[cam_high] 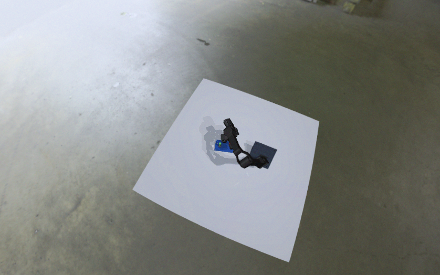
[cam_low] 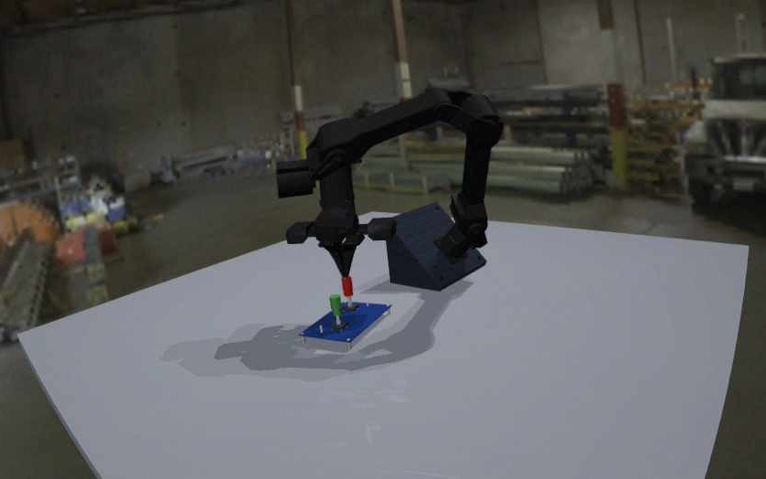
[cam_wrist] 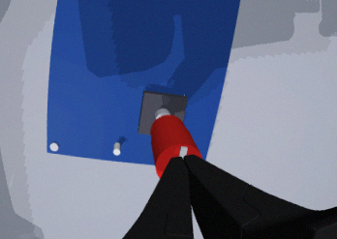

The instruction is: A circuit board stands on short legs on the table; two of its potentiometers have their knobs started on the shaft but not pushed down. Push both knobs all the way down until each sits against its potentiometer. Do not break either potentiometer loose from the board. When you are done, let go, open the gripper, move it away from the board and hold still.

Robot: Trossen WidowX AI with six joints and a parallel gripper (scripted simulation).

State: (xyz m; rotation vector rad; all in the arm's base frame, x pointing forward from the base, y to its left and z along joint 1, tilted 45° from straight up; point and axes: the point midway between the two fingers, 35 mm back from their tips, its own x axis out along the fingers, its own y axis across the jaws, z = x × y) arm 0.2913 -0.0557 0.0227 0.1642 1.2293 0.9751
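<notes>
My gripper tip is now 10 mm above the red knob. Also, from my gripper tip: green knob (70 mm ahead, 50 mm to the left, 20 mm below).
</notes>
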